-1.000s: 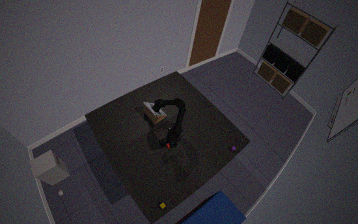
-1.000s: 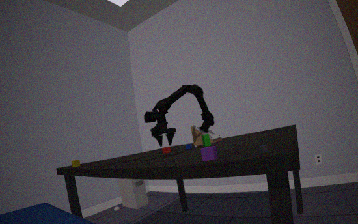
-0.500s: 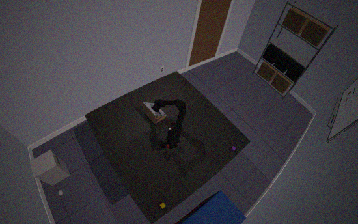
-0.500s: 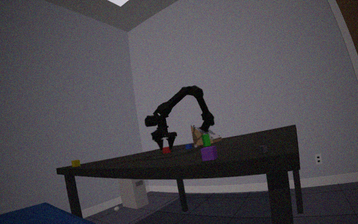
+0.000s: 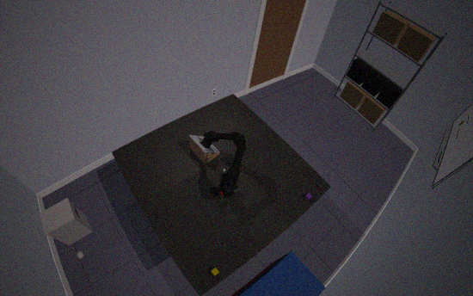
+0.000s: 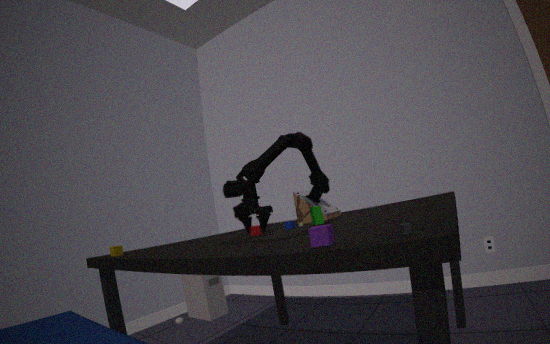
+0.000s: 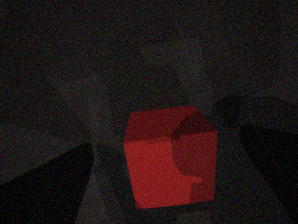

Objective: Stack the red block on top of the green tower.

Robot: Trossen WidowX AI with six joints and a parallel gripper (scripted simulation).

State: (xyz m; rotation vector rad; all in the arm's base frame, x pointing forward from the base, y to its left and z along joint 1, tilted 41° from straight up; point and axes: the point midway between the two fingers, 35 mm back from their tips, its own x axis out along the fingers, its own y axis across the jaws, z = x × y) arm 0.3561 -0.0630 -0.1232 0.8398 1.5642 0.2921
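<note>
The red block is 10 mm above my gripper tip. Also, from my gripper tip: yellow block (430 mm to the right, 370 mm ahead, 10 mm above); blue block (110 mm to the left, 90 mm behind, 10 mm above); purple block (460 mm ahead, 450 mm to the left, 10 mm above).
</note>
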